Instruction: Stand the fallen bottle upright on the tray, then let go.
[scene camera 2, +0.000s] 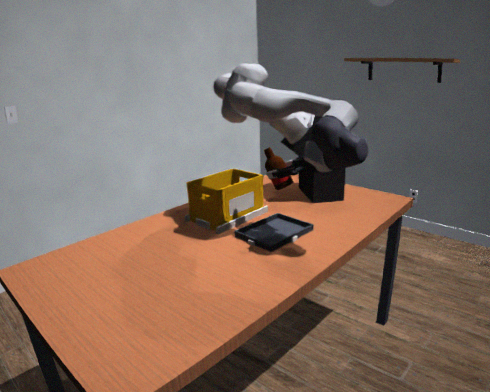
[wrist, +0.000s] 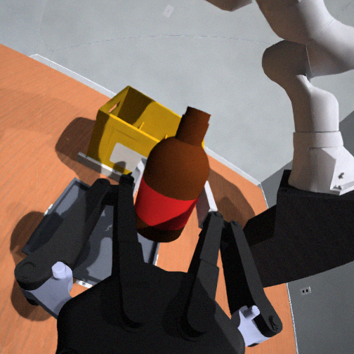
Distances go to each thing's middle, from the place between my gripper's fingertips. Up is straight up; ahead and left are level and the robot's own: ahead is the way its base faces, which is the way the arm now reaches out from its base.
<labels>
Right now the brown bottle (wrist: 177, 167) is 10 mm to the left of my hand and 10 mm above it. Round my hand: dark grey tray (scene camera 2: 277, 229) 240 mm below, 40 mm ahead, 20 mm to the left.
</labels>
